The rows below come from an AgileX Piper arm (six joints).
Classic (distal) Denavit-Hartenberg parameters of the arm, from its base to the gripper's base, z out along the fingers. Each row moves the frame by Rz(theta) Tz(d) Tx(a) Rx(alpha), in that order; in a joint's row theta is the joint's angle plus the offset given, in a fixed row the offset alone. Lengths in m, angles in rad.
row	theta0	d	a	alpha
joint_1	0	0.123	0	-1.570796
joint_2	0.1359	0	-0.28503	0
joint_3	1.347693	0	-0.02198	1.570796
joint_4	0	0.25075	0	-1.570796
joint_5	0	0	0	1.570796
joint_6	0	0.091	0	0
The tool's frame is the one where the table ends.
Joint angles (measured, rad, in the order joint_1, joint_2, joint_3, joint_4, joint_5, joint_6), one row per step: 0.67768 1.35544 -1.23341 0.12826 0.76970 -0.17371; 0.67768 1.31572 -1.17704 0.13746 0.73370 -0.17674; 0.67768 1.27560 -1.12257 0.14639 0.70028 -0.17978; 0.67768 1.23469 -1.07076 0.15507 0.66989 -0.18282; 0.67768 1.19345 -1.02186 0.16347 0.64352 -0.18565; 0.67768 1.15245 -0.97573 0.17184 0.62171 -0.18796; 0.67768 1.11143 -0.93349 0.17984 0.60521 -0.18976
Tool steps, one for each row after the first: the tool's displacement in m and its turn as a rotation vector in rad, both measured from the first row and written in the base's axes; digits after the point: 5 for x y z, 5 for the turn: -0.00780 -0.00596 -0.00402 0.01745 -0.01074 -0.00302; -0.01571 -0.01206 -0.00793 0.03441 -0.02150 -0.00615; -0.02377 -0.01832 -0.01142 0.05136 -0.03281 -0.00924; -0.03189 -0.02466 -0.01461 0.06768 -0.04361 -0.01219; -0.04001 -0.03096 -0.01773 0.08298 -0.05261 -0.01507; -0.04812 -0.03724 -0.02041 0.09744 -0.06048 -0.01757
